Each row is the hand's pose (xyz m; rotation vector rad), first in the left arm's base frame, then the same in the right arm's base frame.
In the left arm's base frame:
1: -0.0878 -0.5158 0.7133 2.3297 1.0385 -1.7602
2: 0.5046 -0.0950 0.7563 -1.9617 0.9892 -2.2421
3: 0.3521 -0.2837 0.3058 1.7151 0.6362 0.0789
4: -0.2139 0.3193 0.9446 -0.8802 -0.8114 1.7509
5: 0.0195 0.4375 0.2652 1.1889 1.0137 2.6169
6: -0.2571 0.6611 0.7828 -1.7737 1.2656 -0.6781
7: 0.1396 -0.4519 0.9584 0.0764 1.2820 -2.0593
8: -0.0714 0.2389 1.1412 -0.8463 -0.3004 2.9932
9: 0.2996 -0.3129 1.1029 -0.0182 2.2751 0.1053
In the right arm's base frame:
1: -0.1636 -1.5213 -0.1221 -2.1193 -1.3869 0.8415
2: 0.3782 -1.3228 0.3216 -1.3075 1.5428 -1.6562
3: 0.3452 -1.1294 -0.1510 2.4066 0.4063 0.5594
4: -0.3862 -1.0671 0.5927 -0.5671 -1.4840 1.1413
5: -0.0084 -0.5443 0.2552 -0.8529 0.0932 -2.9214
6: -0.4096 -0.7059 0.7105 -1.0025 1.1752 -0.3334
7: -0.0033 -1.6721 0.1376 0.6782 1.8400 -1.4133
8: -0.2890 -1.2774 0.7011 -1.0580 -1.3034 2.3762
9: 0.1108 -1.6917 0.3665 0.3943 1.8603 0.9003

